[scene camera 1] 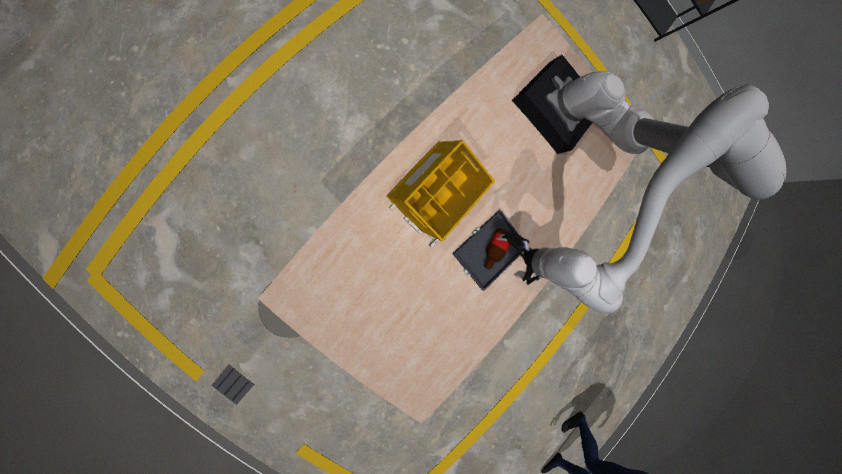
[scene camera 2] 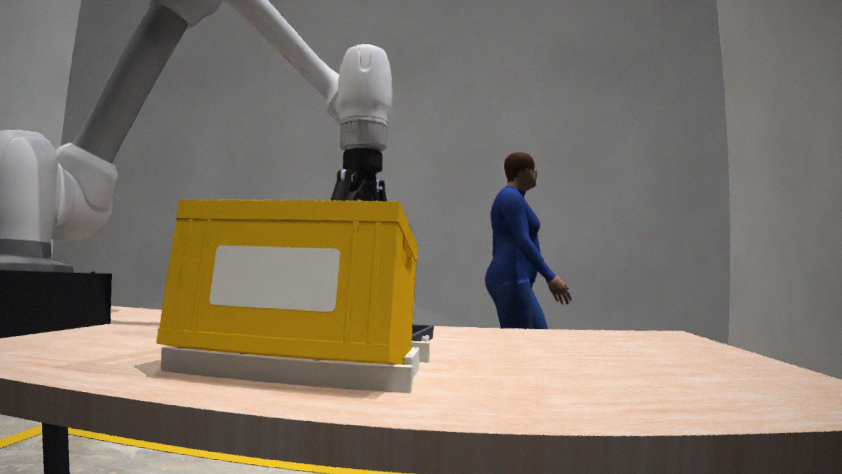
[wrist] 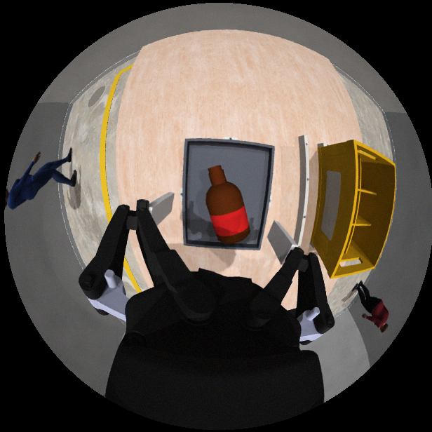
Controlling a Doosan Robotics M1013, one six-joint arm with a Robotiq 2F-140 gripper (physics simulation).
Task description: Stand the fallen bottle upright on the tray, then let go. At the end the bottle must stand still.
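Seen in the pictures: gripper, fingertip midpoint: (scene camera 1: 508, 255); arm's base, link origin: (scene camera 1: 568, 104) (scene camera 2: 9, 270).
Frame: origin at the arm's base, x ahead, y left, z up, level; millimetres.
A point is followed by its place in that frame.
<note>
The brown bottle (scene camera 1: 496, 250) @[x 650, y 227, z -28 mm] (wrist: 227, 212) with a red label lies on its side in the dark grey tray (scene camera 1: 474, 254) @[x 707, y 203, z -98 mm] (scene camera 2: 423, 331) @[x 773, y 236, z -79 mm] (wrist: 200, 155). In the wrist view its neck points up the picture, slightly left, and its base is nearest the gripper. My gripper (scene camera 1: 513, 256) @[x 647, y 244, z 43 mm] (wrist: 222, 215) is wide open and empty, pointing down above the base end of the bottle. In the wrist view one finger pad shows on each side, both apart from the bottle. In scene camera 2 the yellow crate hides the bottle, most of the tray and the fingertips.
The tall yellow crate (scene camera 1: 471, 197) @[x 620, y 2, z 31 mm] (scene camera 2: 377, 282) @[x 803, y -166, z 19 mm] (wrist: 345, 235) with dividers stands close beside the tray, on a low grey frame (scene camera 2: 282, 370) @[x 689, y -158, z -87 mm]. The arm's black base block (scene camera 1: 539, 111) @[x 151, y -57, z -2 mm] (scene camera 2: 53, 300) @[x 147, y -13, z -47 mm] is at the table's end. A person in blue (scene camera 2: 512, 259) (wrist: 37, 182) is beyond the table.
</note>
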